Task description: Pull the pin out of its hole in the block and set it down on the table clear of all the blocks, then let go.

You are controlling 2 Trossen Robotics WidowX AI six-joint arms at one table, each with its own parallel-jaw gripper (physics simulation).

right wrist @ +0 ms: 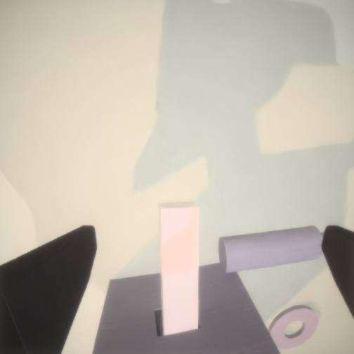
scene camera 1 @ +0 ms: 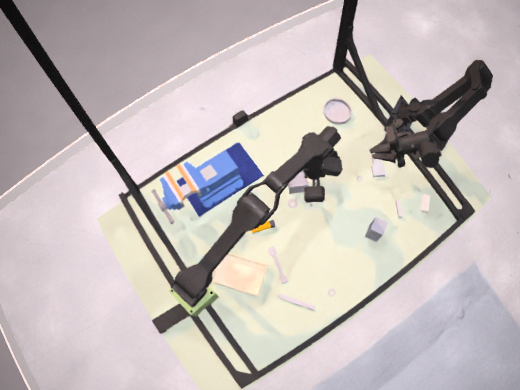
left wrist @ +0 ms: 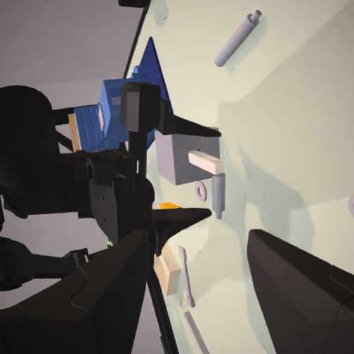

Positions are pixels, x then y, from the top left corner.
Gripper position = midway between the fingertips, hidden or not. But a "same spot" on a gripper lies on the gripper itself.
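My left gripper is out of frame in the right wrist view, and a shallow tray is out of frame in the right wrist view too. I can see my left gripper in scene camera 1 (370,154) and in the left wrist view (198,241). The tray is visible in scene camera 1 and in the left wrist view, and on it (left wrist: 167,269) and (scene camera 1: 245,284) are the same spot. My right gripper is there in the right wrist view, in scene camera 1 (314,185) and in the left wrist view. On my right gripper, (right wrist: 50,280) and (left wrist: 193,135) are the same spot.
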